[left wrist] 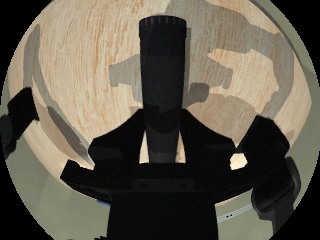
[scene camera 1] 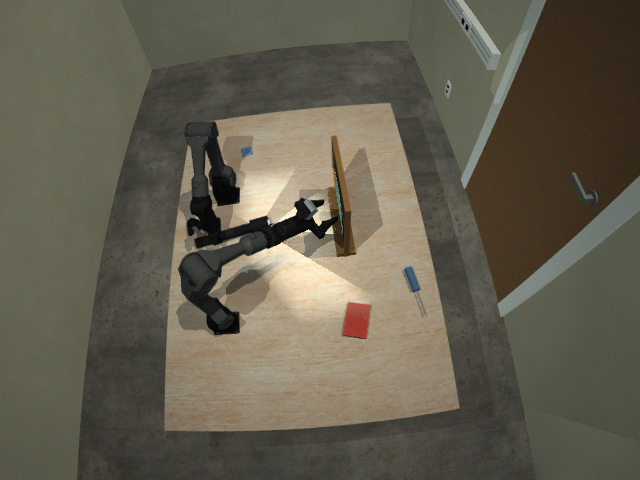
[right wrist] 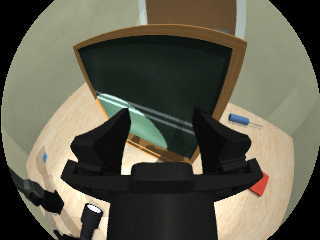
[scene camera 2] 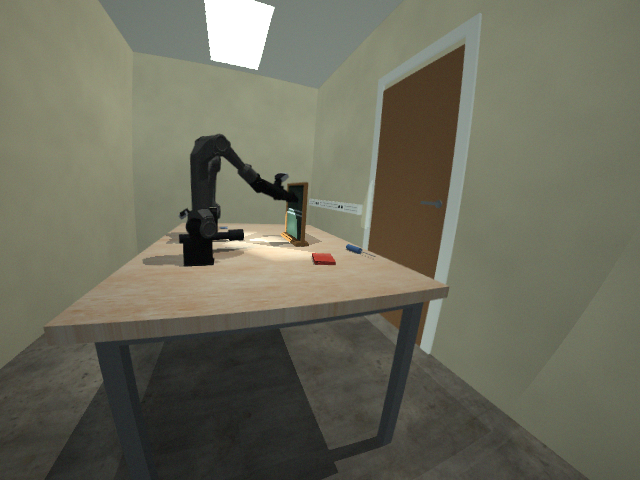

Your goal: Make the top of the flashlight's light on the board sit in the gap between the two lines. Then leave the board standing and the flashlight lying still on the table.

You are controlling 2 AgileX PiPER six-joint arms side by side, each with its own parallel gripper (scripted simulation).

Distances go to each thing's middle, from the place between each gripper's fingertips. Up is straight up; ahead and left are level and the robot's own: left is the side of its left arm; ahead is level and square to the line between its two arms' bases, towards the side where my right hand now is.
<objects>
Right now my right hand is 5 cm short of the framed board (scene camera 1: pixel 339 204), 9 cm to the right of it and 7 cm above it. The rest, counted from my right hand: red block (scene camera 1: pixel 357 315) (6 cm ahead, 31 cm to the right, 22 cm below).
My left hand is 47 cm short of the framed board, 13 cm below it and 3 cm to the right of it. The rest, counted from my left hand: red block 48 cm ahead, 37 cm to the right, 2 cm below.
</objects>
